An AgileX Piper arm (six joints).
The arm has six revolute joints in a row. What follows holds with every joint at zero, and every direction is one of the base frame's.
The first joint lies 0.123 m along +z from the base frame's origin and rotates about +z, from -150 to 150 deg.
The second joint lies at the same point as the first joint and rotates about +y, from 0 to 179.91 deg.
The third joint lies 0.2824 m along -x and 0.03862 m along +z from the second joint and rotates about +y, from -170 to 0 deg.
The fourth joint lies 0.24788 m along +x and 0.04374 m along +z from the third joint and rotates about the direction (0.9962, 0, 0.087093), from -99.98 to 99.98 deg.
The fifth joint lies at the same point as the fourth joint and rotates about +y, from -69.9 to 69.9 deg.
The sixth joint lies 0.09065 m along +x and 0.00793 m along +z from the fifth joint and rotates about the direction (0.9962, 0, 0.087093), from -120 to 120 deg.
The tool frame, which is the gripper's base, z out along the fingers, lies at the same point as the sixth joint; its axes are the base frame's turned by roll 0, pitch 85 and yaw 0 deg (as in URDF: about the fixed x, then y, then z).
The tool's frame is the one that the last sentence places.
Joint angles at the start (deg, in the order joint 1, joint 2, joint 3, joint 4, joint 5, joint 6):
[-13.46, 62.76, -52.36, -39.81, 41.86, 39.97]
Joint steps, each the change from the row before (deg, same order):
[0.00, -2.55, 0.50, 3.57, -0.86, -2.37]
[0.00, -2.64, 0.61, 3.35, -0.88, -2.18]
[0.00, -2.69, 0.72, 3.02, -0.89, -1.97]
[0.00, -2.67, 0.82, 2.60, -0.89, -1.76]
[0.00, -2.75, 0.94, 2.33, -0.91, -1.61]
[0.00, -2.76, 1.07, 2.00, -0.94, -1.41]
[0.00, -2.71, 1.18, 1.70, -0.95, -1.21]
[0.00, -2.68, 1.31, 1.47, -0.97, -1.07]
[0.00, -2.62, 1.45, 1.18, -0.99, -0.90]
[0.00, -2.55, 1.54, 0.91, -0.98, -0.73]
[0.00, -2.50, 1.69, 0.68, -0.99, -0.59]
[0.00, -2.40, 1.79, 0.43, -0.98, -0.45]
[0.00, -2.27, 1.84, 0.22, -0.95, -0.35]
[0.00, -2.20, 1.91, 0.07, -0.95, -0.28]
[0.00, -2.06, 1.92, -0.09, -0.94, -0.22]
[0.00, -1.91, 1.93, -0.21, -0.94, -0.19]
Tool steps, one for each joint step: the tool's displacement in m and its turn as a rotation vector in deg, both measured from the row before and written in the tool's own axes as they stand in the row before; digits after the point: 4 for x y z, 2 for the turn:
[0.0017, -0.0015, -0.0110, -2.65, -1.04, 1.14]
[0.0020, -0.0013, -0.0112, -2.57, -1.28, 1.11]
[0.0023, -0.0012, -0.0112, -2.39, -1.48, 1.01]
[0.0025, -0.0011, -0.0108, -2.14, -1.61, 0.82]
[0.0028, -0.0011, -0.0109, -1.99, -1.76, 0.72]
[0.0033, -0.0010, -0.0105, -1.79, -1.84, 0.60]
[0.0037, -0.0010, -0.0098, -1.59, -1.84, 0.50]
[0.0042, -0.0010, -0.0092, -1.42, -1.80, 0.41]
[0.0048, -0.0010, -0.0084, -1.22, -1.73, 0.29]
[0.0052, -0.0011, -0.0076, -1.03, -1.66, 0.20]
[0.0059, -0.0012, -0.0068, -0.87, -1.54, 0.11]
[0.0064, -0.0013, -0.0059, -0.70, -1.40, 0.01]
[0.0068, -0.0013, -0.0051, -0.55, -1.25, -0.10]
[0.0072, -0.0013, -0.0044, -0.45, -1.14, -0.18]
[0.0074, -0.0013, -0.0037, -0.35, -1.02, -0.28]
[0.0076, -0.0013, -0.0029, -0.27, -0.88, -0.38]

